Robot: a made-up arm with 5 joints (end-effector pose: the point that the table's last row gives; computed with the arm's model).
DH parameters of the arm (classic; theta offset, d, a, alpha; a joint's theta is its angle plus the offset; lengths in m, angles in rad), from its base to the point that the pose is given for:
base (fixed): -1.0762 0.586 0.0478 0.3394
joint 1: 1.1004 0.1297 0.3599 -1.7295
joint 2: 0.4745 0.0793 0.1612 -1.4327
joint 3: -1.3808 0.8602 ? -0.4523
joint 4: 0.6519 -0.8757 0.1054 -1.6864
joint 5: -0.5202 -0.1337 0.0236 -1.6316
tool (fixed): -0.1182 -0.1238 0 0
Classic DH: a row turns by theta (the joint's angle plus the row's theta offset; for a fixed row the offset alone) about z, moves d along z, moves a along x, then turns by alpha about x.
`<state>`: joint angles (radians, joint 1 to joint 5).
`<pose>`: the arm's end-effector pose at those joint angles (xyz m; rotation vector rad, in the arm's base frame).
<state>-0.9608 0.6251 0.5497 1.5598 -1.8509</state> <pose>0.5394 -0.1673 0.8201 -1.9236 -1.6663 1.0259</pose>
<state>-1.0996 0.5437 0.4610 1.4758 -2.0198</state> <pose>0.5019 -0.2476 0.8372 -2.0756 -1.6166 0.6664</pose>
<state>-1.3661 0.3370 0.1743 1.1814 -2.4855</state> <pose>0.3626 -0.3562 0.8721 -2.1624 -1.7355 -0.2428</pose>
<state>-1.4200 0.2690 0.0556 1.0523 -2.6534</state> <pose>0.3168 -0.3593 0.8809 -2.0411 -1.8827 -0.5131</pose>
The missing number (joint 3, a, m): 0.0282
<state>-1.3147 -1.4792 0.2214 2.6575 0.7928</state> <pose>0.1935 -0.4238 0.5013 -0.6430 1.1470 2.2072</pose>
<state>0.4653 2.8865 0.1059 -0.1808 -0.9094</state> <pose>0.3637 0.4930 0.9548 0.1143 -2.2339 -0.6288</pose>
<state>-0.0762 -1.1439 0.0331 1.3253 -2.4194</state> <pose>0.1974 0.1927 0.7625 0.5938 1.5129 0.2543</pose>
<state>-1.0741 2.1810 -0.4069 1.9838 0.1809</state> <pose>0.1760 -0.3245 0.8589 0.3779 2.8504 -0.8445</pose>
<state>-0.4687 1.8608 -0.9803 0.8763 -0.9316</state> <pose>0.2453 -0.3024 1.0271 1.0152 2.4253 1.0433</pose>
